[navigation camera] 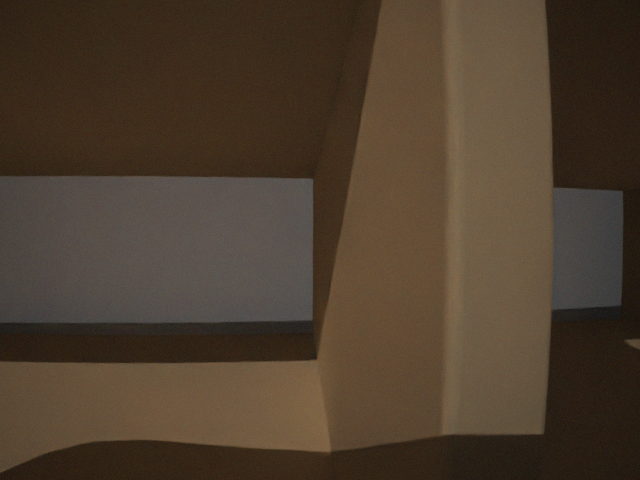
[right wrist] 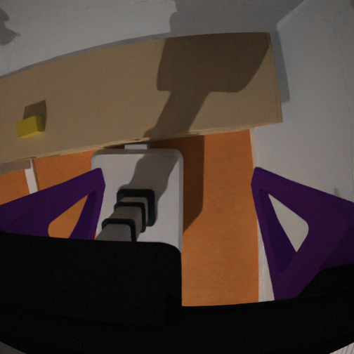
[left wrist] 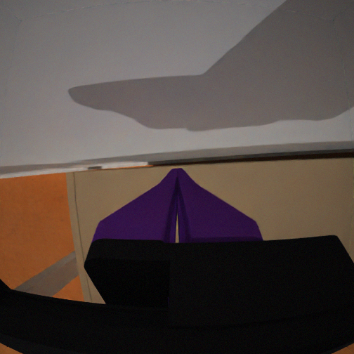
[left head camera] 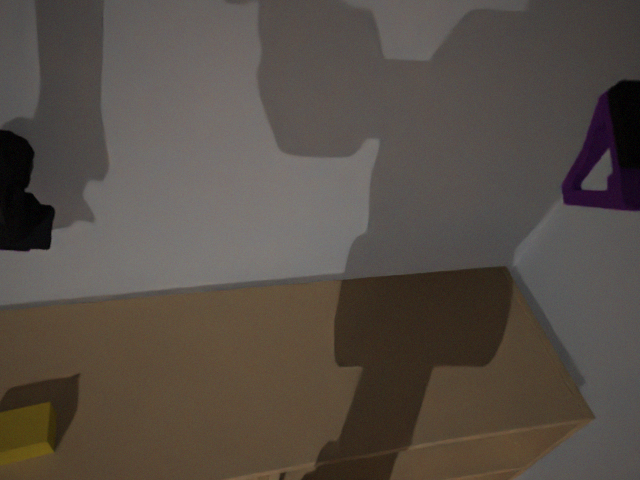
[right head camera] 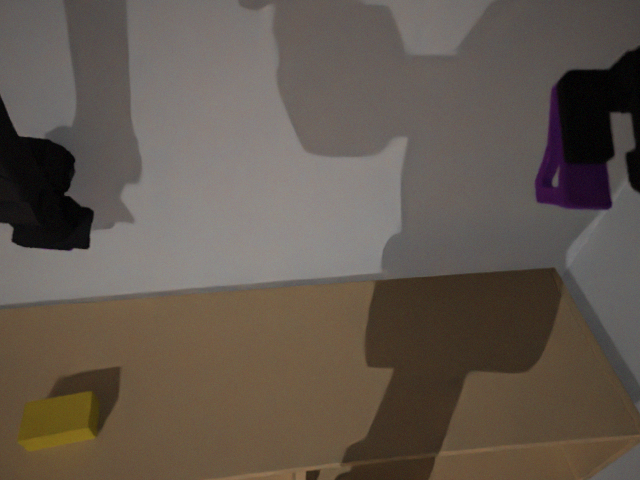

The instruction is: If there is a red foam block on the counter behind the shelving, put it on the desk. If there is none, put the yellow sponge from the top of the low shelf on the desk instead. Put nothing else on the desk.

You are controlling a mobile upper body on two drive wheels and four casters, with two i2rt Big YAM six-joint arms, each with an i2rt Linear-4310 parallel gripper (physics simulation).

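Frame: origin at the left arm's base, x left, y ahead, z down, level; metres.
Seen in the pictures: left gripper, fingertip midpoint: (left head camera: 24, 236) (right head camera: 71, 236); right gripper, fingertip midpoint: (left head camera: 633, 196) (right head camera: 617, 193).
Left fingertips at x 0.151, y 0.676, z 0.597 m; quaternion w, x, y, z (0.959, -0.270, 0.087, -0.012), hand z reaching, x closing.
Offsets run from my left fingertips to a thing's top centre. "spot": to the spot under its first point. Level surfaces: height alone.
The yellow sponge @(dx -0.011, dy -0.246, dz +0.158 m) (left head camera: 25, 431) (right head camera: 59, 418) (right wrist: 30, 127) lies on the wooden top of the low shelf @(dz +0.203 m) (left head camera: 206, 372) (right head camera: 232, 372) (right wrist: 110, 100), toward the left in both head camera views. My left gripper (left wrist: 176, 176) is shut with its purple fingertips together and holds nothing; in the head camera views its arm hangs above and behind the sponge at the left edge. My right gripper (right wrist: 177, 175) is wide open and empty, high at the right, away from the sponge. A red foam block, the counter and the desk do not show in these views.
A grey wall (left head camera: 206, 206) (right head camera: 232, 206) rises behind the shelf, with another wall (left head camera: 594, 289) at its right end. The robot's white base (right wrist: 165, 200) stands close to the shelf front, on the orange floor (right wrist: 225, 225). Shelf uprights @(spot: dx -0.407, dy -0.312, dz +0.577 m) (navigation camera: 496, 206) stand directly before the navigation camera.
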